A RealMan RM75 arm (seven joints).
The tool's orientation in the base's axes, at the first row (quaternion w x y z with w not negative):
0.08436, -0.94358, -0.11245, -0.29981
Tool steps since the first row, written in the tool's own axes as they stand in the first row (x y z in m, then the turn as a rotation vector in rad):
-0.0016, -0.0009, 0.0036, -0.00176, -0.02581, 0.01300
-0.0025, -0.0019, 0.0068, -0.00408, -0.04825, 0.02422
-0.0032, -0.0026, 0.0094, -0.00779, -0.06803, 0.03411
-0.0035, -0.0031, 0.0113, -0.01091, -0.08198, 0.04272
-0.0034, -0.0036, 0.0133, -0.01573, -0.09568, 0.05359
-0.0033, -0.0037, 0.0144, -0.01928, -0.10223, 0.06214
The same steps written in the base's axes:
0.0005, 0.0014, -0.0038, -0.00107, 0.02745, -0.00914
0.0012, 0.0030, -0.0068, -0.00268, 0.05117, -0.01748
0.0019, 0.0041, -0.0092, -0.00542, 0.07181, -0.02580
0.0026, 0.0050, -0.0109, -0.00686, 0.08666, -0.03329
0.0036, 0.0059, -0.0124, -0.00834, 0.10150, -0.04361
0.0043, 0.0063, -0.0132, -0.00821, 0.10916, -0.05198

